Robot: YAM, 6 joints.
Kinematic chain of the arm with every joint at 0, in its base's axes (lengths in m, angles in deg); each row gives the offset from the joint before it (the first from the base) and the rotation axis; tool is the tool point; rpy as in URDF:
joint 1: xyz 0 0 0.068 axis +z
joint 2: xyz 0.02 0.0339 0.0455 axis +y
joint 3: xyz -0.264 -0.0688 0 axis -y
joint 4: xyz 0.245 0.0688 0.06 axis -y
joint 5: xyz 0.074 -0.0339 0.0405 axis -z
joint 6: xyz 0.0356 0 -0.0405 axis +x
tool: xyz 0 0 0 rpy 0 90 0
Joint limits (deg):
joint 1: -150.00..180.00
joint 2: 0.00..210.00
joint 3: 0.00..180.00
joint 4: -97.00..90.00
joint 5: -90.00..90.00
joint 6: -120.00..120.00
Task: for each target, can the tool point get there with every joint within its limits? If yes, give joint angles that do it. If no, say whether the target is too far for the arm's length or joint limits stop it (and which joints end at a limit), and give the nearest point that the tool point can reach.
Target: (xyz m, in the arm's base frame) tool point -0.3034 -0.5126 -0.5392
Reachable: no: too far | nearest point -0.2289 -0.3867 -0.3196 | short by 0.264 m
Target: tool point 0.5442 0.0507 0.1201
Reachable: yes | joints 6.05 147.91 95.39 65.39 11.29 -7.45
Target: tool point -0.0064 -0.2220 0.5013
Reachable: yes | joints -99.25 81.50 116.01 -75.33 -55.52 55.53
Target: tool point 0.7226 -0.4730 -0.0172
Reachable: no: too far | nearest point 0.5342 -0.3497 0.0177 | short by 0.228 m
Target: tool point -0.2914 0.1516 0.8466
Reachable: no: too far | nearest point -0.2331 0.1213 0.6904 | short by 0.170 m
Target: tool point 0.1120 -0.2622 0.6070
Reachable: yes | joints -69.14 98.98 114.94 71.60 -18.54 57.97
